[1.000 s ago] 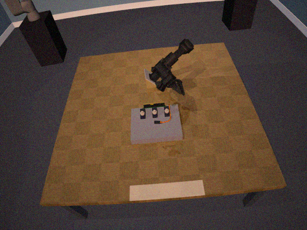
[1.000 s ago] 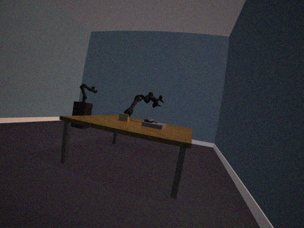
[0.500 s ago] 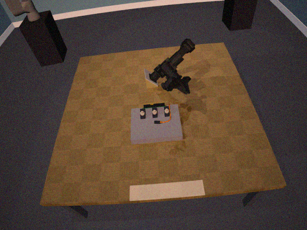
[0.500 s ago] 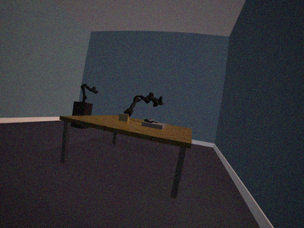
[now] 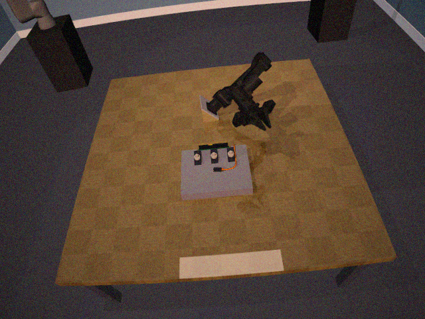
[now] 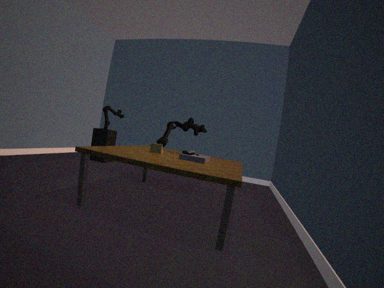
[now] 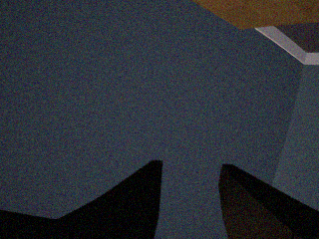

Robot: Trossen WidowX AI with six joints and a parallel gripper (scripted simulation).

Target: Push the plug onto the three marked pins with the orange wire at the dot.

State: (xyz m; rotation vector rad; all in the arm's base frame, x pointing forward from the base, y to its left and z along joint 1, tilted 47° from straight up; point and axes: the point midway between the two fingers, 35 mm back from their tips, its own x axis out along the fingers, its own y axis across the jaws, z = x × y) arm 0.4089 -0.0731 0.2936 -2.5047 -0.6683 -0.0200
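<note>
My gripper tip is now 22 cm to the left of the grey holder and 27 cm above it. Also, from my gripper tip: servo: 11 cm behind, 21 cm to the right, 24 cm below; then pin row: 16 cm behind, 20 cm to the right, 23 cm below; then yellow band: 16 cm behind, 22 cm to the right, 22 cm below.
</note>
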